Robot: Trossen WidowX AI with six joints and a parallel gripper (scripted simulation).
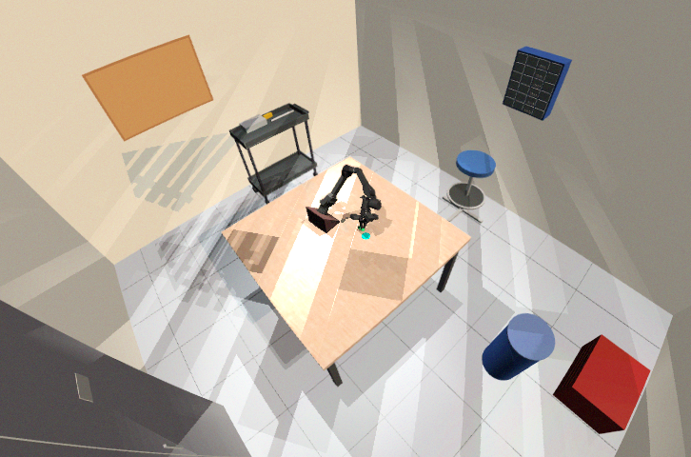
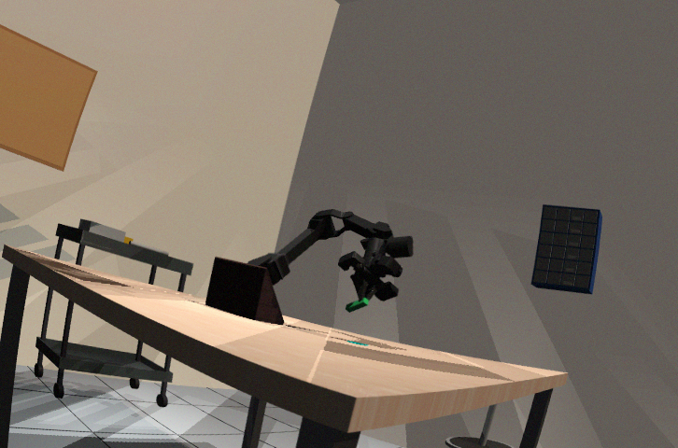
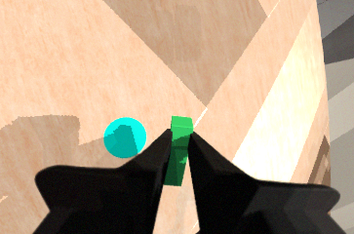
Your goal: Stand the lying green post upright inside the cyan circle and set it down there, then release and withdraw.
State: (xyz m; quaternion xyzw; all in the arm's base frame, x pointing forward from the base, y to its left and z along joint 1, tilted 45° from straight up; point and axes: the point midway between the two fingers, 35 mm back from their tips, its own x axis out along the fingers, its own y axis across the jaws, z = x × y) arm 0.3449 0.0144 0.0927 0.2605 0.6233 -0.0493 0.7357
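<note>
My gripper tip is now 110 mm above the cyan circle, 40 mm to the right of it and 10 mm past it. The rest, counted from my gripper tip: green post 20 mm behind, 10 mm below.
</note>
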